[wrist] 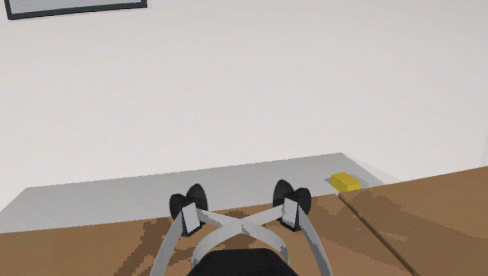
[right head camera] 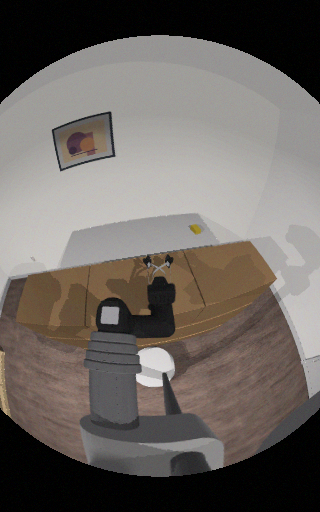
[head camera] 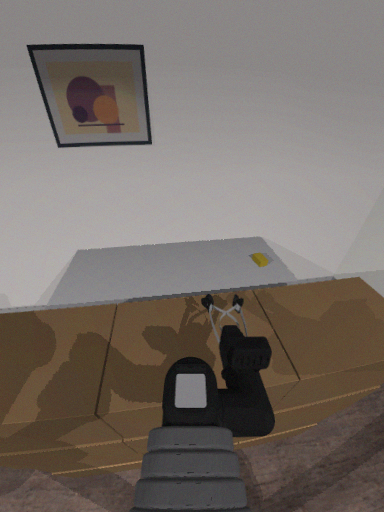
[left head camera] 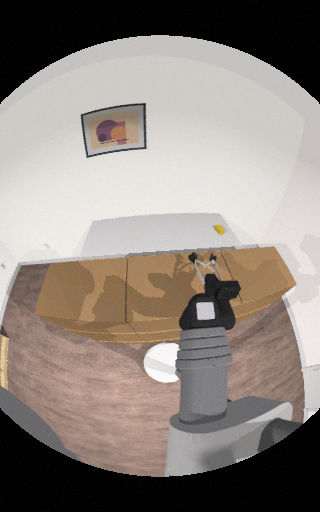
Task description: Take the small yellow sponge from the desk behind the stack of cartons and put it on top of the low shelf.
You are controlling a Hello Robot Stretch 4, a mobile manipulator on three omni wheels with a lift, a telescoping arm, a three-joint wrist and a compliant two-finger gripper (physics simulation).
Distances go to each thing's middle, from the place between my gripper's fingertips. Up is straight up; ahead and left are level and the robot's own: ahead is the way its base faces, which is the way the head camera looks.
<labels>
My gripper is now 910 mm short of the framed picture (head camera: pixel 95 94), 600 mm to the right of it and 520 mm below it.
</labels>
